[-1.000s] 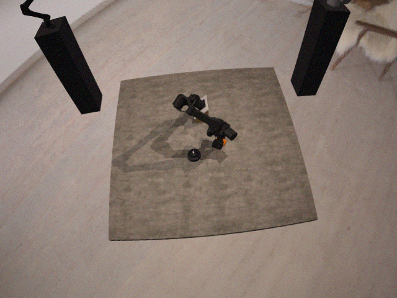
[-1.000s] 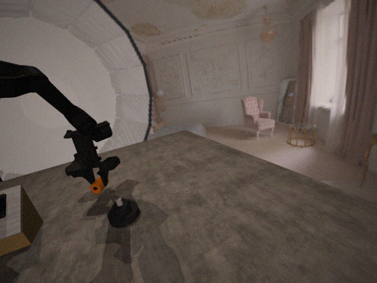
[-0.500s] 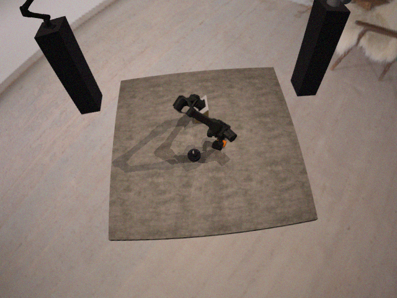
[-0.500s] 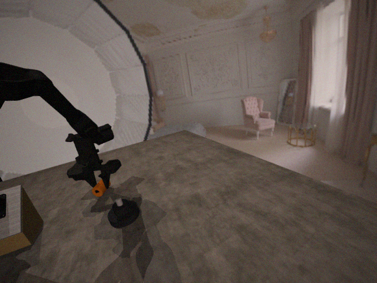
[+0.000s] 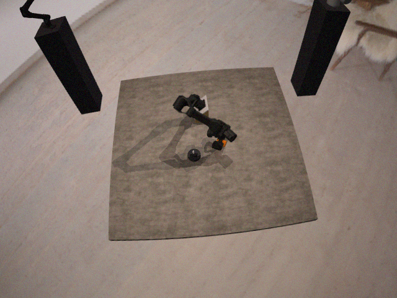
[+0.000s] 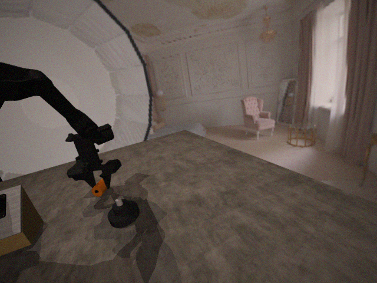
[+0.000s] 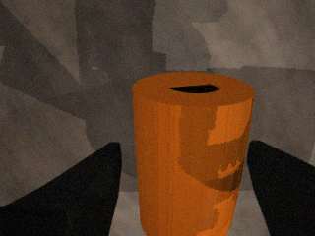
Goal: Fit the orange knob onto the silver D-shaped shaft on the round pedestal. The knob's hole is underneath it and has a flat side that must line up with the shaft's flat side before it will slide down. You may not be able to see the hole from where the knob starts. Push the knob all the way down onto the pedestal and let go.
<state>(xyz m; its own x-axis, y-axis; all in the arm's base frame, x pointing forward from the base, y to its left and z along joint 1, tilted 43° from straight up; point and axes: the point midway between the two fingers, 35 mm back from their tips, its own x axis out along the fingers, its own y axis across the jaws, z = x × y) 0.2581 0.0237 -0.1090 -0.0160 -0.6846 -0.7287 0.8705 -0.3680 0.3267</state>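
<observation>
My gripper tip is 1 cm short of the orange knob, 1 cm to the right of it and 1 cm below it. Also, from my gripper tip: black round pedestal (6 cm ahead, 19 cm to the right, 2 cm above).
</observation>
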